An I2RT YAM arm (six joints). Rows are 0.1 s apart.
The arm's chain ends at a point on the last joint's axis. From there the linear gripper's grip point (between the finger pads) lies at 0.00 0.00 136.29 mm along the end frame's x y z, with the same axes.
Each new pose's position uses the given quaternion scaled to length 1; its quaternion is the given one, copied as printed.
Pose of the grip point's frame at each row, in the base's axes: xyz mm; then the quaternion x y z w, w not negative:
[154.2 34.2 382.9 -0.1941 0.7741 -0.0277 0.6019]
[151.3 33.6 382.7 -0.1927 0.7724 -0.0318 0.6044]
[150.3 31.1 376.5 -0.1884 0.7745 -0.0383 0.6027]
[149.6 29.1 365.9 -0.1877 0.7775 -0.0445 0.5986]
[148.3 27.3 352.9 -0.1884 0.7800 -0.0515 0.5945]
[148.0 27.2 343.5 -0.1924 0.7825 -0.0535 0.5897]
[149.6 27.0 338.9 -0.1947 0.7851 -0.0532 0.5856]
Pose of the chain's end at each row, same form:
[25.7 8.2 420.2 -0.1941 0.7741 -0.0277 0.6019]
[22.4 8.5 419.1 -0.1927 0.7724 -0.0318 0.6044]
[21.1 8.2 413.4 -0.1884 0.7745 -0.0383 0.6027]
[20.5 7.9 404.0 -0.1877 0.7775 -0.0445 0.5986]
[19.3 7.7 392.1 -0.1884 0.7800 -0.0515 0.5945]
[19.4 7.7 384.2 -0.1924 0.7825 -0.0535 0.5897]
[21.5 7.3 380.9 -0.1947 0.7851 -0.0532 0.5856]

